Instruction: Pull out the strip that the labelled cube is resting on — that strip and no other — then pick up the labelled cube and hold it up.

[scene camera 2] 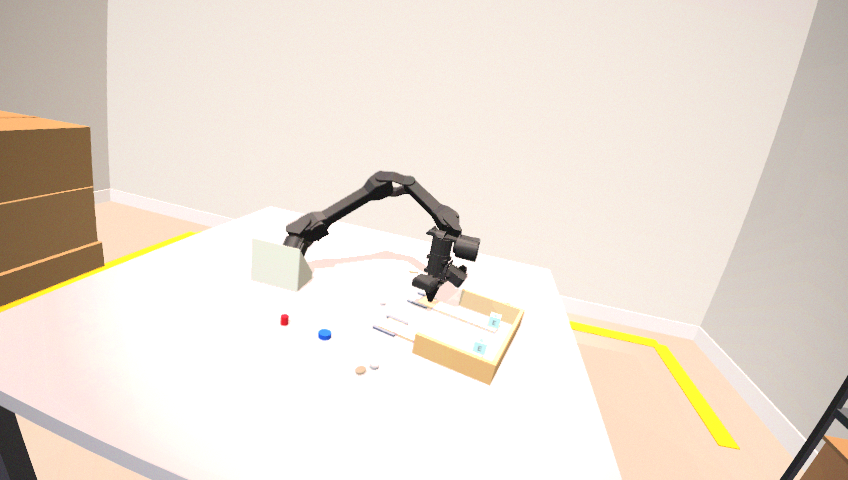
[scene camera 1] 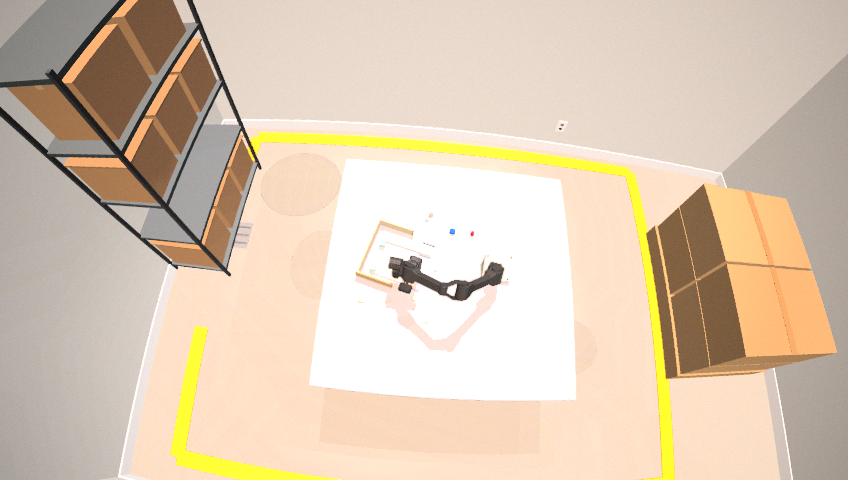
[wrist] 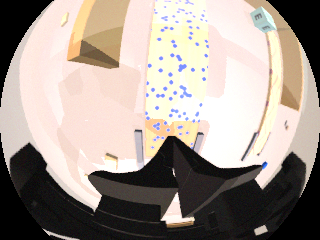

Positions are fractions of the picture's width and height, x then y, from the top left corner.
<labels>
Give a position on a plain narrow strip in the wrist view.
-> At 0.85, 0.43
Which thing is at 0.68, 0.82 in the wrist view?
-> The gripper.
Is the gripper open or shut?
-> Shut.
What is the gripper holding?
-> Nothing.
</labels>
